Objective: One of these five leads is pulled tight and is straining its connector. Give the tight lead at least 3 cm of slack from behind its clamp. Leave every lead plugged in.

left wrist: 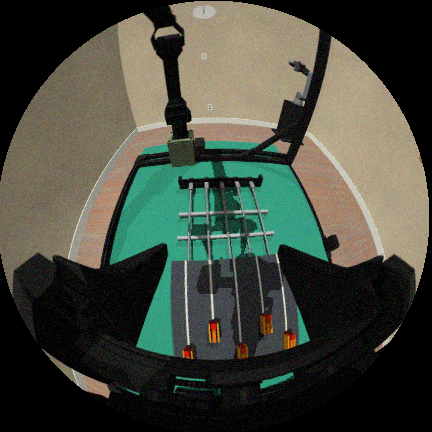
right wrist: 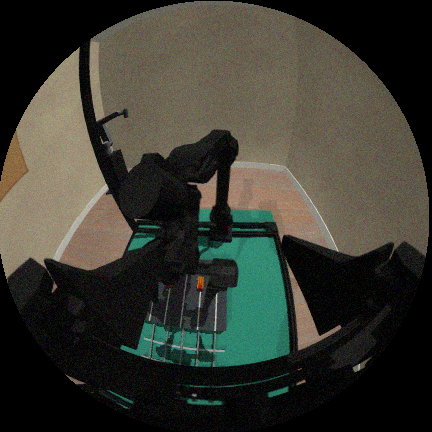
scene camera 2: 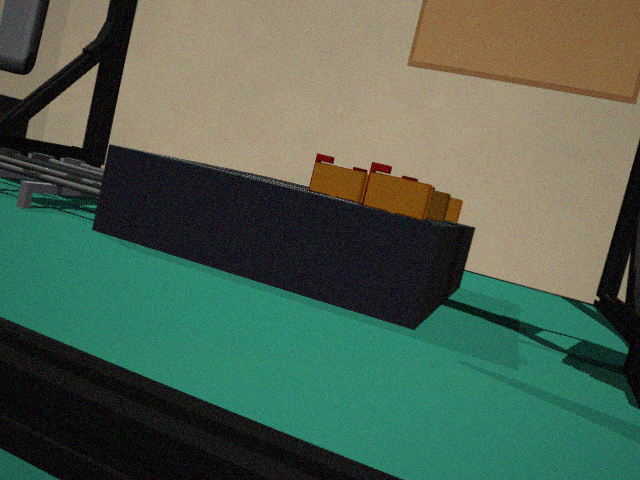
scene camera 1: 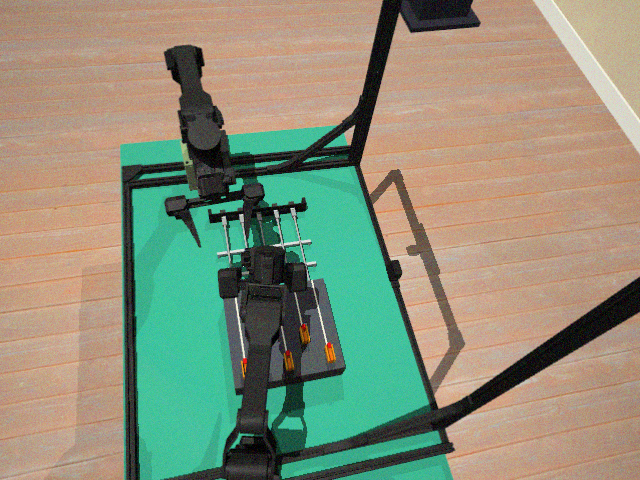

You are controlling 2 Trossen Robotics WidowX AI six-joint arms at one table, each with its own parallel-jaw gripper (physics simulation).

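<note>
Five thin pale leads run side by side from a black rack, over two pale crossbars, to orange clamps with red tops on a dark block. Grey ends of all five meet the rack. I cannot tell which lead is tight. My left gripper is open and empty above the block; its fingertips are hidden in scene camera 1. My right gripper is open and empty, beside and over the rack's left end in scene camera 1.
Black frame rails edge the green table; posts rise at the corners. The left arm covers part of the block and leads in scene camera 1. An olive box-shaped part is at the right arm's base.
</note>
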